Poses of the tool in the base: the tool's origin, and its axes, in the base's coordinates. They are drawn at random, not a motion.
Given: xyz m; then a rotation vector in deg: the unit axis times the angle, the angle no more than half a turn.
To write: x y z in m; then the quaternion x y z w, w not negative. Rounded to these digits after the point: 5 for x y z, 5 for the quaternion.
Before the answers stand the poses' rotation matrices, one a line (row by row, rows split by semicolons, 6 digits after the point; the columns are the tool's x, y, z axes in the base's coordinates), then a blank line. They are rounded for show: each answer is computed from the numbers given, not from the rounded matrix.
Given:
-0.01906 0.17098 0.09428 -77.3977 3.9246 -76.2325
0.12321 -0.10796 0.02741 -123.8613 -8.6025 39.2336
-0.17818 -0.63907 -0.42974 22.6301 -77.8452 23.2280
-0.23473 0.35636 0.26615 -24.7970 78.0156 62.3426
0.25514 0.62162 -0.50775 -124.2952 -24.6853 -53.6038
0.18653 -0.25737 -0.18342 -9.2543 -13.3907 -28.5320
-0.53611 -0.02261 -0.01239 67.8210 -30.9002 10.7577
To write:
0.348779 0.630271 0.693623; -0.698168 -0.319006 0.640934; 0.625232 -0.707809 0.328772
0.843419 -0.126684 -0.522107; 0.333517 -0.638422 0.693674; -0.421202 -0.759190 -0.496206
0.163698 -0.497336 -0.851974; 0.050852 0.866730 -0.496179; 0.985199 0.037899 0.167172
-0.152172 -0.814081 0.560461; 0.367088 0.479948 0.796804; -0.917655 0.326990 0.225804
0.680208 0.544461 0.490794; 0.019008 -0.682428 0.730706; 0.732773 -0.487702 -0.474542
0.852798 0.489505 -0.181991; -0.452779 0.866678 0.209429; 0.260244 -0.096199 0.960739
0.859105 -0.413999 -0.300904; -0.137625 0.379405 -0.914938; 0.492948 0.827440 0.268972

-0.01906 0.17098 0.09428 -0.57858 0.02934 -0.56987 0.58278
0.12321 -0.10796 0.02741 -0.86285 -0.05993 0.27331 0.42095
-0.17818 -0.63907 -0.42974 0.18014 -0.61965 0.18490 0.74122
-0.23473 0.35636 0.26615 -0.18846 0.59294 0.47382 0.62321
0.25514 0.62162 -0.50775 -0.84220 -0.16726 -0.36321 0.36168
0.18653 -0.25737 -0.18342 -0.07966 -0.11526 -0.24559 0.95919
-0.53611 -0.02261 -0.01239 0.55017 -0.25066 0.08727 0.79175

